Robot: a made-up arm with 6 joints. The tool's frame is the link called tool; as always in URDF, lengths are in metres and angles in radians. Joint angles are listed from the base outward. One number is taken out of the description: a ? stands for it. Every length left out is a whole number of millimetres.
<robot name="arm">
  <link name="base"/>
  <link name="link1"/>
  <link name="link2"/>
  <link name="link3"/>
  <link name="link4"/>
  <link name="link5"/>
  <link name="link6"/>
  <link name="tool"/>
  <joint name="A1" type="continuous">
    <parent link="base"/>
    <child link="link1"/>
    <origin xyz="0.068 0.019 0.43" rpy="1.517 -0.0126 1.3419"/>
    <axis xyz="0 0 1"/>
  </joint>
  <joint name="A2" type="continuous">
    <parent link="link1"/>
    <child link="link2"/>
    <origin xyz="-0.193 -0.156 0" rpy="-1.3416 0 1.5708"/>
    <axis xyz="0 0 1"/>
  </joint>
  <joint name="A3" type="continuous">
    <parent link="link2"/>
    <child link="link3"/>
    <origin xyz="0.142 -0.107 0" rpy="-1.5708 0 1.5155"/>
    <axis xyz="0 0 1"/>
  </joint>
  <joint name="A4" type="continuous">
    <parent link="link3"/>
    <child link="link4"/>
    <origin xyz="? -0.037 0" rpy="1.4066 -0.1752 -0.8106"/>
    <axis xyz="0 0 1"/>
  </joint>
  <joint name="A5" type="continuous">
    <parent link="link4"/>
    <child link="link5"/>
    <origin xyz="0.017 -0.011 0" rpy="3.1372 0.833 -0.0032"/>
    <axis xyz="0 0 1"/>
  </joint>
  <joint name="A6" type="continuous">
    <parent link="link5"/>
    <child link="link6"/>
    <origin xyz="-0.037 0.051 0" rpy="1.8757 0.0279 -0.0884"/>
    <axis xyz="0 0 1"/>
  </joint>
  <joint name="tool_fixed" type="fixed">
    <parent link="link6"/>
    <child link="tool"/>
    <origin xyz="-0.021 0.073 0" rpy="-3.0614 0.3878 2.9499"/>
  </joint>
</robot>
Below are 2 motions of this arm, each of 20 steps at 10 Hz.
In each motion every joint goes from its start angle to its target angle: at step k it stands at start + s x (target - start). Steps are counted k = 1, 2, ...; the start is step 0. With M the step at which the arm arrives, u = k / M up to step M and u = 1 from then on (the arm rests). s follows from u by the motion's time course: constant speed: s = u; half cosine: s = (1 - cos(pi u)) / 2; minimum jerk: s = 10 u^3 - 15 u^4 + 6 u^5.
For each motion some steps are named. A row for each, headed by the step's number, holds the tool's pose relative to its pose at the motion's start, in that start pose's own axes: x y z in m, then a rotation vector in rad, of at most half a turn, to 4 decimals.
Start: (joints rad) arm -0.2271 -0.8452 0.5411 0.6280 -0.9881 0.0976
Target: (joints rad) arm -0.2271 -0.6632 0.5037 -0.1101 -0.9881 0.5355
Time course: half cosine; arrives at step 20
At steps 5, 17, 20:
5: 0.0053 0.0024 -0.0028 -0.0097 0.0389 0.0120
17: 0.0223 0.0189 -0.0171 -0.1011 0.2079 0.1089
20: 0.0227 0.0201 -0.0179 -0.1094 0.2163 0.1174

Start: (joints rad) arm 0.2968 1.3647 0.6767 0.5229 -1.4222 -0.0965
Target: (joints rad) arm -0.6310 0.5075 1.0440 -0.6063 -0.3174 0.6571
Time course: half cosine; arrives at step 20
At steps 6, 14, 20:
6: -0.0385 0.0785 -0.0552 0.2347 0.4180 0.2498
14: -0.2672 0.2582 -0.0352 0.1798 1.0282 1.4837
20: -0.3424 0.2546 -0.0076 -0.1034 0.8237 1.9586

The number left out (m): 0.031
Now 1 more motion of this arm.
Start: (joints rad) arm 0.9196 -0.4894 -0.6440 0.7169 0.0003 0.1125
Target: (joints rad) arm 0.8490 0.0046 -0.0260 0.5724 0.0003 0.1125
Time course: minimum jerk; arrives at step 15
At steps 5, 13, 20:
5: -0.0107 0.0248 0.0182 -0.1319 -0.1008 0.0268
13: -0.0690 0.1073 0.0661 -0.5406 -0.5215 0.0508
20: -0.0707 0.1091 0.0669 -0.5489 -0.5328 0.0498

